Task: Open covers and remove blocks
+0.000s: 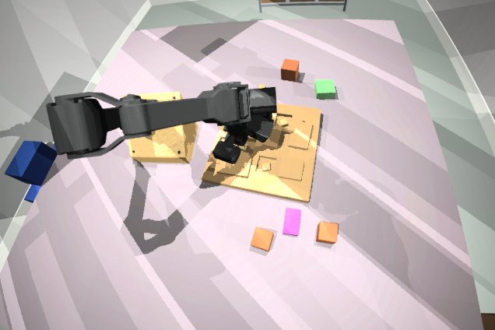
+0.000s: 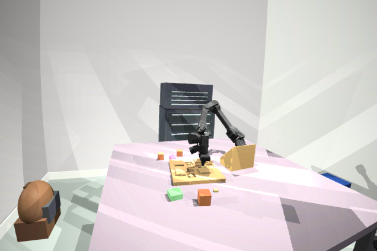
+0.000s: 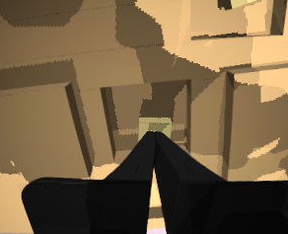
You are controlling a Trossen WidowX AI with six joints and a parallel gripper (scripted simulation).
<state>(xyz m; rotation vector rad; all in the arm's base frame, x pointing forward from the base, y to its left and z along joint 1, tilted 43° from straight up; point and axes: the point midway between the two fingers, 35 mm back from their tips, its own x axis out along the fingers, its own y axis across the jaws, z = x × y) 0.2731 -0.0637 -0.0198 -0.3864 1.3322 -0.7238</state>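
Right now my gripper tip is 60 mm short of the wooden puzzle board and 10 mm above it. Round my gripper tip: orange block (310 mm to the left, 120 mm ahead); then green block (240 mm to the left, 240 mm ahead, 10 mm below).
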